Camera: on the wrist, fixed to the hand. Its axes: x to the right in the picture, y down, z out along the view.
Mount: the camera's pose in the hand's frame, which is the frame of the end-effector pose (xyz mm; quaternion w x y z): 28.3 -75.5 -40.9 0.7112 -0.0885 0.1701 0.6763
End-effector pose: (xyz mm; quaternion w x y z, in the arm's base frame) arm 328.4 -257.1 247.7 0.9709 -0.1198 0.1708 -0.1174
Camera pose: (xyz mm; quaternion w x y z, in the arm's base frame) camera 325.4 -343.8 222.4 0.7303 -0.0356 0.3781 0.5679
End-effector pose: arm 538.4 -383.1 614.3 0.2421 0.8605 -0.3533 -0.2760
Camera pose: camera 617.6 -347.2 589.4 0.4951 0.3986 -0.7676 0.0825
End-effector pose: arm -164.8 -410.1 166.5 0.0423 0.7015 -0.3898 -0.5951
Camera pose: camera -92.2 -391.3 116.1 0.5610 0.3328 -0.6918 -0.3098
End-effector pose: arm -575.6 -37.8 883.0 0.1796 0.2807 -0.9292 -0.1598
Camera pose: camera -545.2 -122.0 896.0 0.4187 -0.4175 -0.8060 -0.0267
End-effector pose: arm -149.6 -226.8 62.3 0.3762 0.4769 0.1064 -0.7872
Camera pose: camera -182.0 -166.7 3.0 0.8241 0.5118 -0.1132 -0.2149
